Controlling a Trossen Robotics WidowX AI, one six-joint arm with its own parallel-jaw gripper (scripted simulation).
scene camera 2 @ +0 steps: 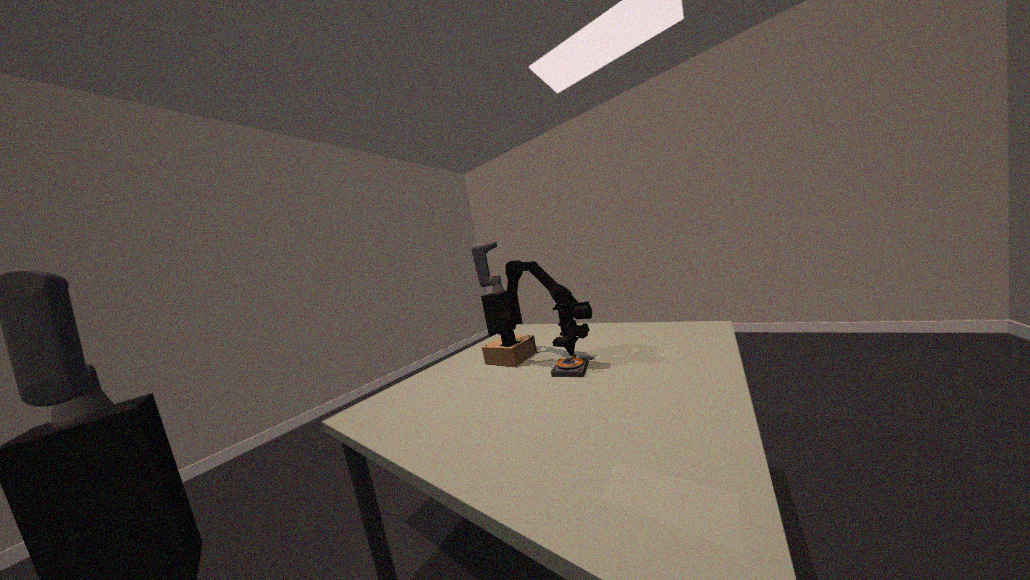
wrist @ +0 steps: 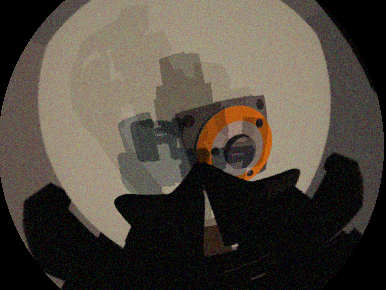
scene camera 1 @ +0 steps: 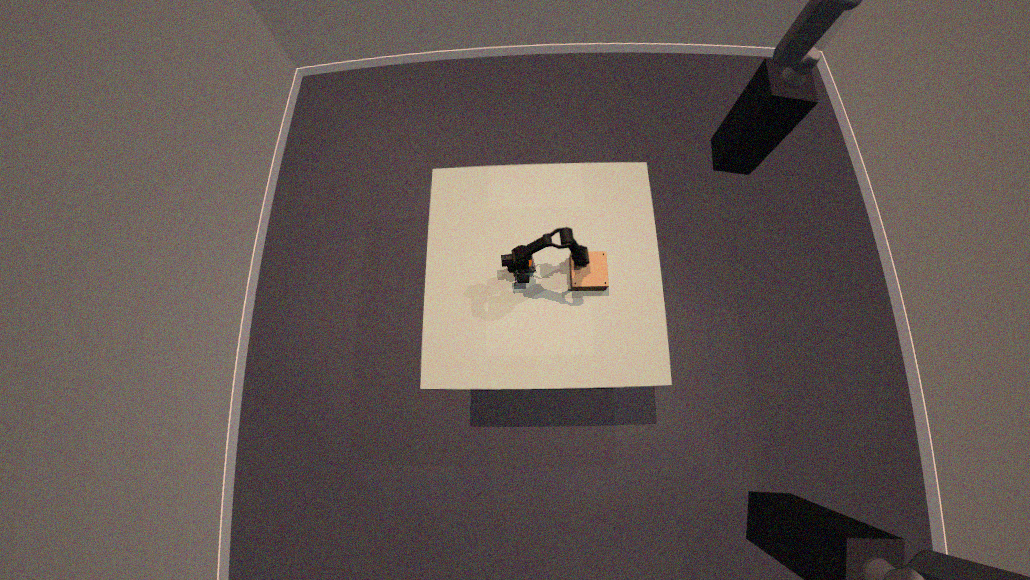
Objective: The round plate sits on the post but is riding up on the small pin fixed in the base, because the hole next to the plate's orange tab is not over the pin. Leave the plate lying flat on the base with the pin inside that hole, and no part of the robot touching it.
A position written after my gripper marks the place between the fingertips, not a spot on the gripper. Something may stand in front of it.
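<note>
My gripper (scene camera 2: 572, 355) (wrist: 199, 165) is visible. A round plate (wrist: 226, 123) is visible too.
</note>
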